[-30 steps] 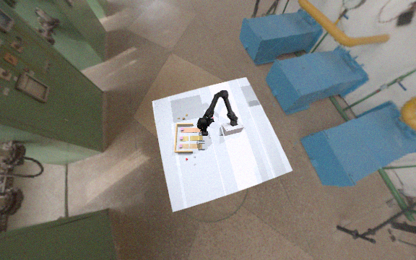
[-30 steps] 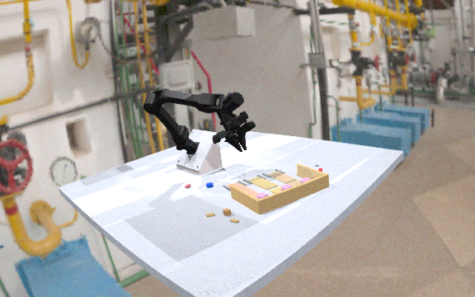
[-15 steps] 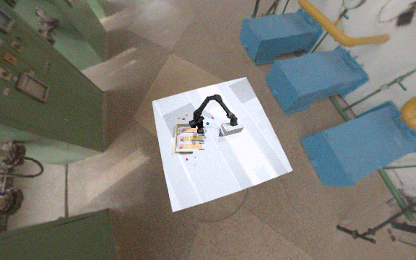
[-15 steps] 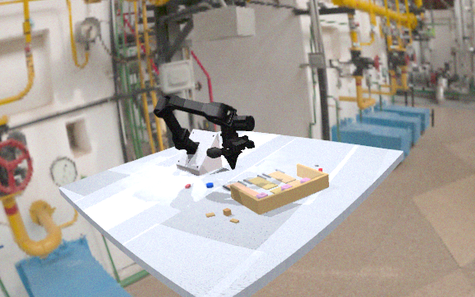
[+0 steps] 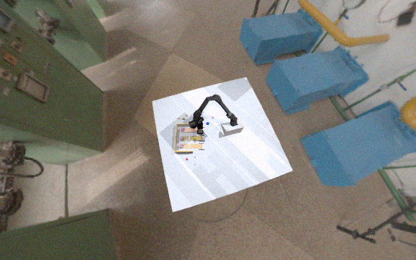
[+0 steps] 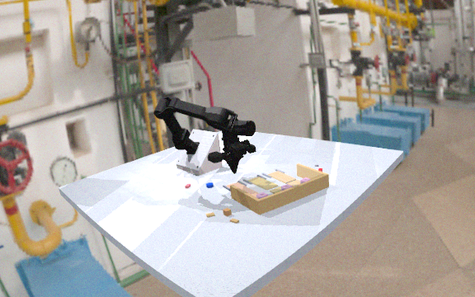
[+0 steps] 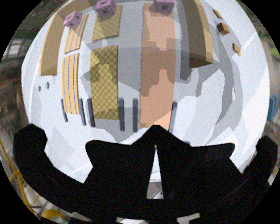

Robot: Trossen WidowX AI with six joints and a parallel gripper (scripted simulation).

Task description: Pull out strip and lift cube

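Right now the small blue piece is 10 cm behind my gripper tip, 5 cm to the right of it and 5 cm below it. Round my gripper tip: pink piece 18 cm behind, 10 cm to the right, 5 cm below.
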